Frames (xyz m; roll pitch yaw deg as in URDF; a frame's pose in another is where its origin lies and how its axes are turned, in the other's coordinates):
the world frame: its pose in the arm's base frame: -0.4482 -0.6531 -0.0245 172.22 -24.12 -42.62
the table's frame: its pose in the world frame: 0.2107 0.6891 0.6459 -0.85 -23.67 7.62
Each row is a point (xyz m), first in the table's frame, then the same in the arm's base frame.
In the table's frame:
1: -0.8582 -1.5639 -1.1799
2: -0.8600 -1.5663 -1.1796
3: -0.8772 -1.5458 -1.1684
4: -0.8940 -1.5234 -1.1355
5: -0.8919 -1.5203 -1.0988
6: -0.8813 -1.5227 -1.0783
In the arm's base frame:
1: 0.1189 0.2043 0.5886
2: 0.1197 0.2072 0.5881
3: 0.0924 0.2077 0.5782
4: 0.0628 0.2053 0.5469
5: 0.0597 0.1993 0.5106
6: 0.0669 0.1909 0.4903

